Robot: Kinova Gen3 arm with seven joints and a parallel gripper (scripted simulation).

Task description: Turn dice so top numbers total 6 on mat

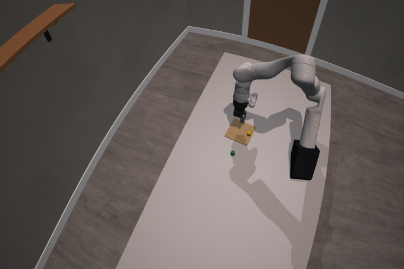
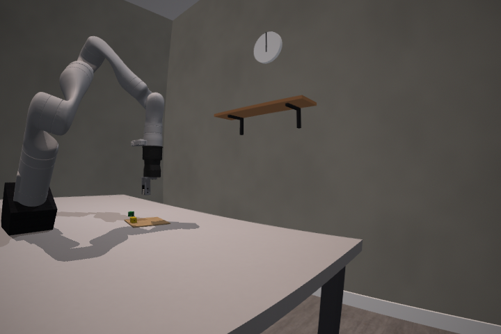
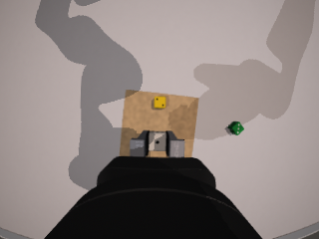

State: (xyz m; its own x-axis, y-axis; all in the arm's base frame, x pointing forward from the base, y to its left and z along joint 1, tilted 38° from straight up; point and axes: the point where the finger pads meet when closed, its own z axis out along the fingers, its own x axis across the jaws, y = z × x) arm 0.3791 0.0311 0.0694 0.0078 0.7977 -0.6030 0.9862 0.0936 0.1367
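The white die is 10 mm below my hand. Also, from my hand: green die (150 mm to the left, 110 mm below, 10 mm behind); yellow die (110 mm below, 50 mm behind); tan mat (120 mm below).
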